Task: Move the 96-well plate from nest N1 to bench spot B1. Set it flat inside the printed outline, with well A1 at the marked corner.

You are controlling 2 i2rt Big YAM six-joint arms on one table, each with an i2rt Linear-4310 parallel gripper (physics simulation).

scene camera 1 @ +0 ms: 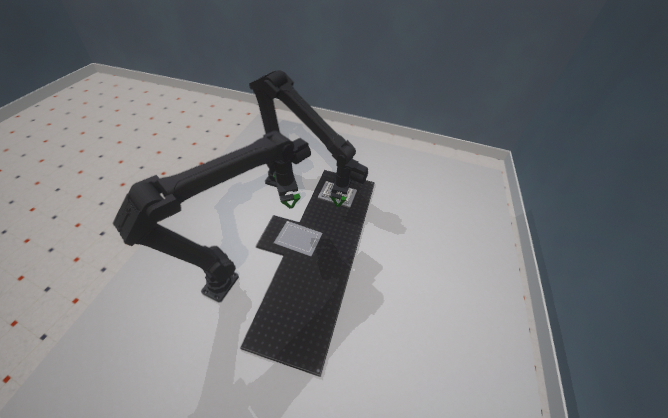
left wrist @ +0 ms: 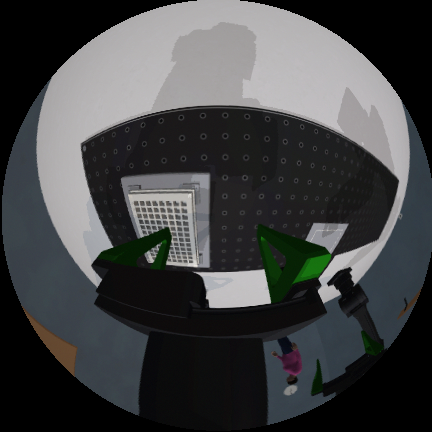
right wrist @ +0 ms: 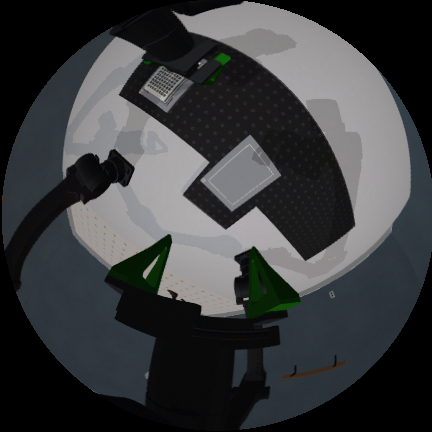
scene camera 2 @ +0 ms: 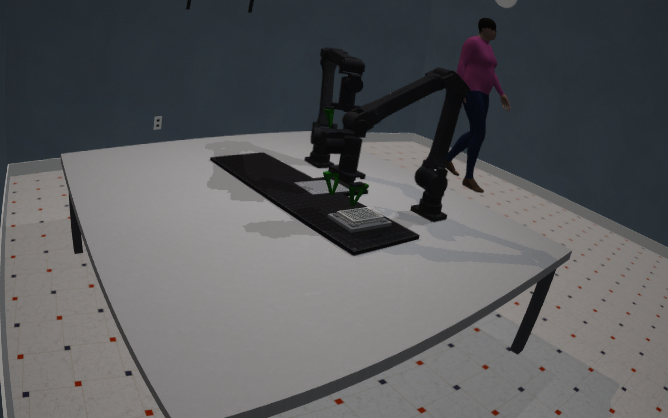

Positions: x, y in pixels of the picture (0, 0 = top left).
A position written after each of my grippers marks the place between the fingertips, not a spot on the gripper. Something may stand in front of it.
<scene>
My left gripper [scene camera 2: 341, 200] is open, holding nothing. Also in view: a white well plate [left wrist: 153, 209]. My right gripper [right wrist: 210, 244] is open, with nothing in its grasp.
</scene>
